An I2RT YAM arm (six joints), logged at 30 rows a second.
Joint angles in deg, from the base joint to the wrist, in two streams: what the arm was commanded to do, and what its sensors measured. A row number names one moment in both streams.
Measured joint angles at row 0: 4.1 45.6 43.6 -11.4 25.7 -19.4
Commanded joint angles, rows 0 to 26: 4.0 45.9 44.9 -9.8 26.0 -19.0; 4.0 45.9 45.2 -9.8 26.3 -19.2; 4.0 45.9 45.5 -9.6 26.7 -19.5; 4.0 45.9 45.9 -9.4 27.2 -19.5; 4.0 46.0 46.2 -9.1 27.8 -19.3; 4.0 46.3 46.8 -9.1 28.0 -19.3; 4.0 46.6 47.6 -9.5 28.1 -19.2; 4.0 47.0 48.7 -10.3 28.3 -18.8; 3.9 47.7 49.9 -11.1 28.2 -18.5; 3.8 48.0 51.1 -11.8 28.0 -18.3; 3.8 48.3 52.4 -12.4 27.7 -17.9; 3.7 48.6 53.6 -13.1 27.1 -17.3; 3.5 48.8 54.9 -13.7 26.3 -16.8; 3.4 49.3 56.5 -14.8 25.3 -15.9; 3.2 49.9 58.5 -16.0 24.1 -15.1; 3.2 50.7 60.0 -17.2 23.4 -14.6; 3.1 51.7 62.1 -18.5 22.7 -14.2; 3.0 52.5 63.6 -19.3 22.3 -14.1; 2.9 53.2 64.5 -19.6 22.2 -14.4; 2.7 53.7 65.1 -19.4 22.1 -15.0; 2.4 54.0 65.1 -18.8 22.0 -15.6; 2.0 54.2 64.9 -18.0 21.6 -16.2; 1.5 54.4 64.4 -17.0 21.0 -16.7; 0.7 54.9 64.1 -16.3 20.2 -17.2; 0.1 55.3 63.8 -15.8 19.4 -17.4; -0.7 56.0 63.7 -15.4 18.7 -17.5; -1.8 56.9 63.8 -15.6 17.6 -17.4
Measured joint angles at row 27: -0.3 55.5 64.0 -17.4 20.8 -16.5
